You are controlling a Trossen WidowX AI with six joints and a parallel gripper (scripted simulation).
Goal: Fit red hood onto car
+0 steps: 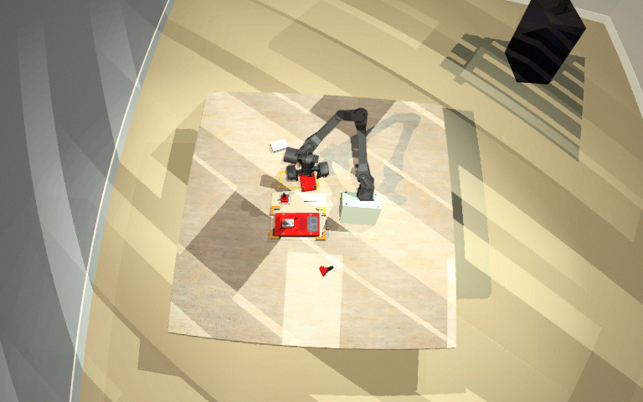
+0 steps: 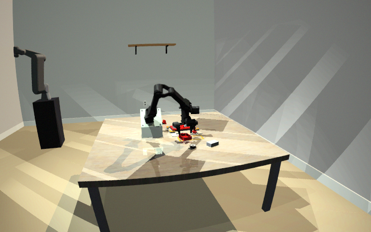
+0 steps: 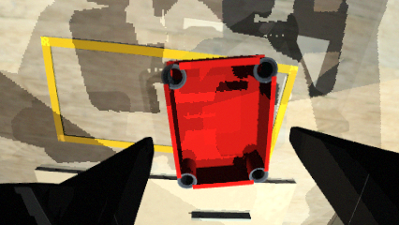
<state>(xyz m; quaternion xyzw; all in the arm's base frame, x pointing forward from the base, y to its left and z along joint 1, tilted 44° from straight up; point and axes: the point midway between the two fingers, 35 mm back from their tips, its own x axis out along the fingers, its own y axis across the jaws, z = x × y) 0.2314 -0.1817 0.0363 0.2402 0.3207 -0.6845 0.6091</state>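
The red hood is 2 cm below my gripper tip. From my gripper tip the other things lie so: small wheel (19 cm to the right, 2 cm below, 2 cm behind); engine block (22 cm to the left, 10 cm ahead, 1 cm below).
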